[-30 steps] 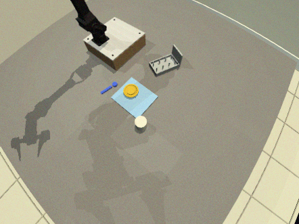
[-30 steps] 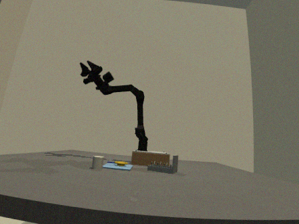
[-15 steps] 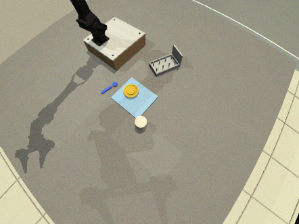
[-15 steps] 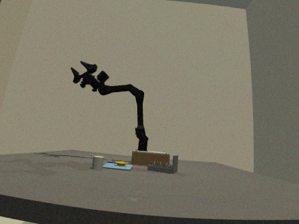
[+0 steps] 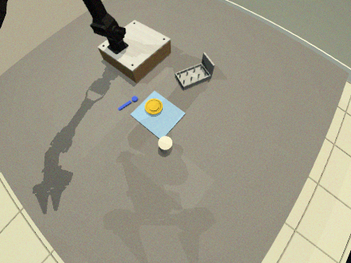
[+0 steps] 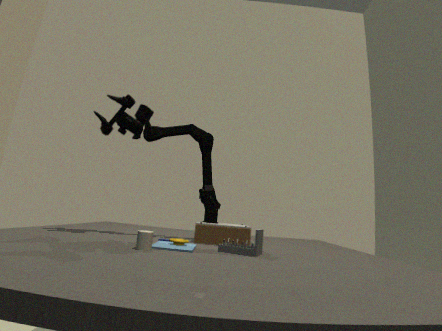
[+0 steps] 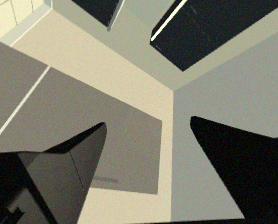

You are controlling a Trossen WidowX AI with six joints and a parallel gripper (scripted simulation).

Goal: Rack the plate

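The yellow plate lies 480 mm below my gripper tip, 380 mm to the left of it and 20 mm ahead of it. Also, from my gripper tip: blue spoon 490 mm below, 340 mm to the left, 60 mm behind; then light blue cloth 490 mm below, 370 mm to the left, 50 mm ahead; then cream cup 470 mm below, 310 mm to the left, 150 mm ahead.
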